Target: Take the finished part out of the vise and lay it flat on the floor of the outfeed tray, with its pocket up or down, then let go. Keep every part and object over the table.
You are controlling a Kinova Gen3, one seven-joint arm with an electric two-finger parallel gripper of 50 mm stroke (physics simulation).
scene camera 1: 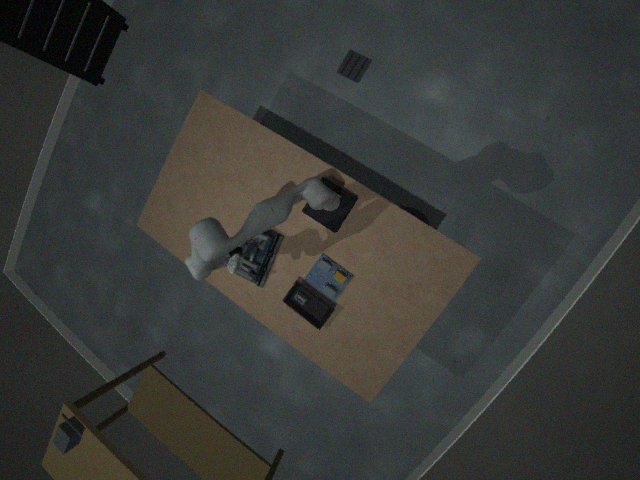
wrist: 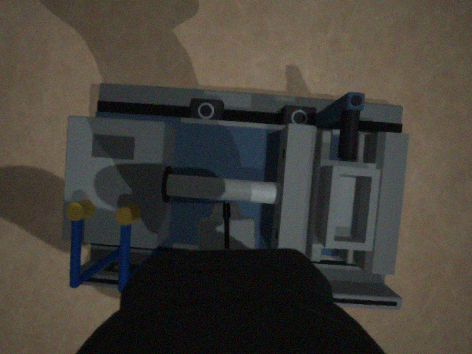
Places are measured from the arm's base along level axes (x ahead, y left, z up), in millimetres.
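Where they show: gripper, between the fingertips: (scene camera 1: 248,253) (wrist: 226,218).
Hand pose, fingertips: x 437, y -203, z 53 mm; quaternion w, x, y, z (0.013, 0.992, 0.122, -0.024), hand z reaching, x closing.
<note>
Things, the pixels of their top centre, and the offset from my fingertips. "pt": a spot on its surface instead.
- vise, centre of its top: (wrist: 245,201) (scene camera 1: 249,256) 2 mm up, 10 mm ahead, 15 mm left
- finished part, centre of its top: (wrist: 353,208) (scene camera 1: 243,269) 17 mm up, 76 mm ahead, 28 mm left
- dark walled tray, a spot on its surface: (scene camera 1: 316,310) pt 86 mm down, 66 mm ahead, 437 mm left
- blue handle with yellow knobs, a spot on its surface: (wrist: 125,245) pt 12 mm up, 61 mm back, 30 mm right
- blue plate, centre of its top: (scene camera 1: 327,278) 89 mm down, 109 mm back, 393 mm left
- yellow block, centre of its top: (scene camera 1: 339,277) 54 mm down, 154 mm back, 440 mm left
The vise (scene camera 1: 264,260) (wrist: 117,175) stands on the table, its grey body and screw at the left in the wrist view. The finished part (wrist: 350,200), a grey block with a rectangular pocket facing up, sits between the two jaws at the right of that view. Whether the jaws press on it I cannot tell. My gripper (wrist: 226,218) is shut and empty over the vise, left of the jaws and the part, near the screw. Its fingertips cannot be made out in the scene view. A dark walled tray (scene camera 1: 316,310), seemingly the outfeed tray, holds a small pale item at one end.
A blue handle with yellow knobs (wrist: 125,245) rises at the vise's lower left. A dark post with a blue arm (wrist: 348,130) stands by the part's upper end. A blue plate (scene camera 1: 316,269) with a yellow block (scene camera 1: 340,275) adjoins the tray. The arm base stands on a black plate (scene camera 1: 336,222).
</note>
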